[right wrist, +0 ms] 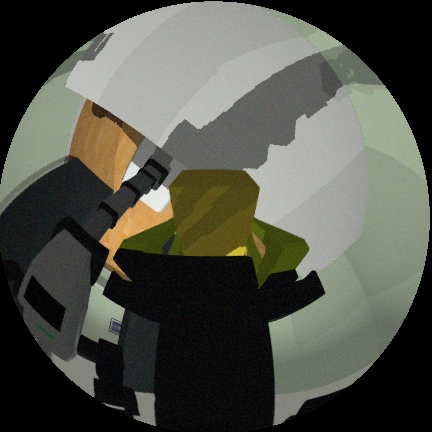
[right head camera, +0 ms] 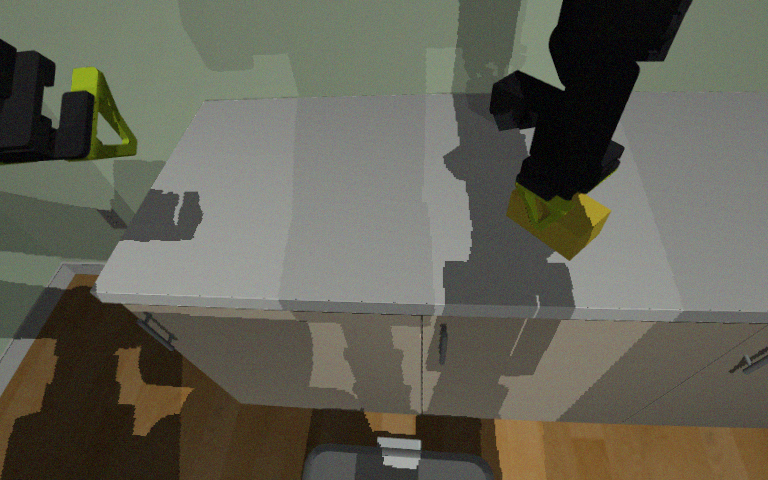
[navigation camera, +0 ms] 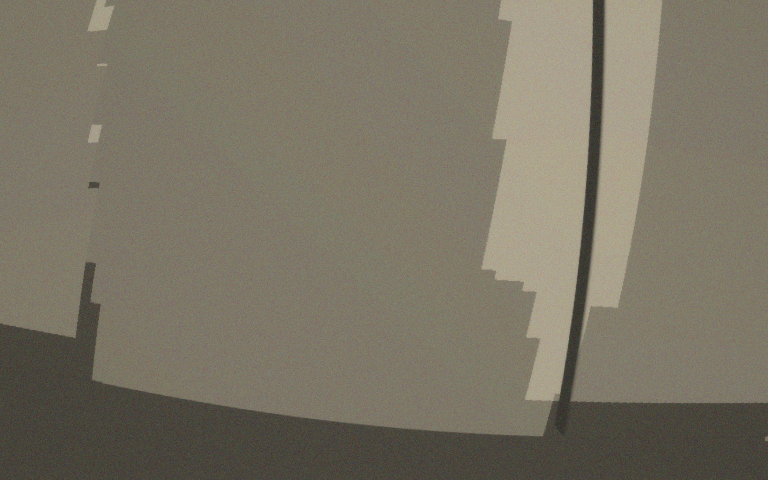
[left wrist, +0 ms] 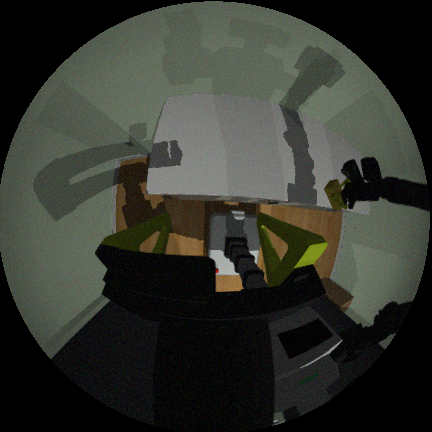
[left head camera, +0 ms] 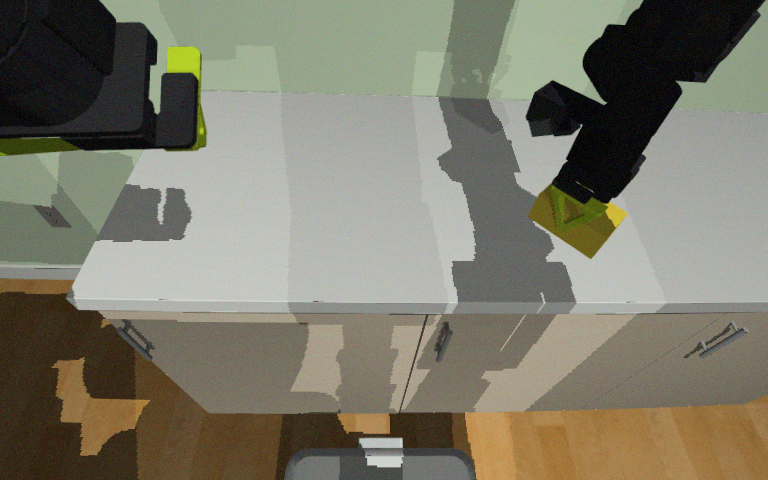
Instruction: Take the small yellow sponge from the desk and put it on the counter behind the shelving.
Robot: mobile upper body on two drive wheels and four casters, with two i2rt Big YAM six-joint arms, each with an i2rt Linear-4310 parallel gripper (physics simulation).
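Frame: origin at the left arm's base, x left, y ahead, z down, level; centimetres.
Seen in the pictures: left gripper, between the fingertips: point(right head camera: 85, 151) point(left wrist: 213, 216) point(left head camera: 142, 140); right gripper, between the fingertips: point(right wrist: 213, 217) point(right head camera: 552, 215) point(left wrist: 333, 193) point(left head camera: 571, 217).
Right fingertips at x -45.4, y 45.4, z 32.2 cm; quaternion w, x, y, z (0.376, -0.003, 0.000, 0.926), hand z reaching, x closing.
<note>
A point is followed by its place in that frame.
The small yellow sponge point(left head camera: 589, 240) @(x -45.8, y 40.5, z 31.2 cm) point(right head camera: 569, 242) @(x -46.2, y 40.0, z 31.0 cm) point(left wrist: 332, 192) @(x -41.5, y 45.1, z 30.0 cm) point(right wrist: 215, 205) @(x -43.4, y 47.7, z 29.3 cm) is held in my right gripper point(left head camera: 576, 213) @(x -45.4, y 45.4, z 32.2 cm) point(right head camera: 542, 213) @(x -45.4, y 45.4, z 32.2 cm), whose fingers are shut on its sides. In both head camera views the sponge appears over the right part of the white counter point(left head camera: 351, 198) @(x -14.2, y 64.8, z 50.0 cm) point(right head camera: 356, 198) @(x -15.2, y 65.0, z 50.0 cm) point(left wrist: 195, 165) @(x 9.1, y 53.4, z 50.0 cm) point(right wrist: 195, 60) @(x -23.1, y 63.2, z 50.0 cm), seemingly above the surface; its exact height is hard to tell. My left gripper point(left wrist: 213, 216) @(x 0.7, y 35.1, z 12.8 cm) is open and empty. In the head views it is at the upper left, near the counter's left end. The desk and the shelving do not show in the head views.
Cabinet doors point(left head camera: 243, 362) @(x 10.1, y 43.6, z 82.3 cm) point(right head camera: 260, 362) @(x 11.0, y 43.6, z 86.2 cm) point(navigation camera: 294, 226) @(x -18.7, y 43.9, z 118.6 cm) with metal handles stand under the counter's front edge, very close in the navigation camera. The robot's grey base point(left head camera: 419, 466) @(x -32.9, y 27.2, z 115.0 cm) point(right head camera: 441, 466) @(x -34.5, y 28.2, z 115.0 cm) is just in front of them. A green wall point(left head camera: 362, 33) @(x -15.4, y 103.0, z 35.1 cm) point(right head camera: 368, 33) @(x -15.0, y 103.0, z 34.8 cm) rises behind the counter.
</note>
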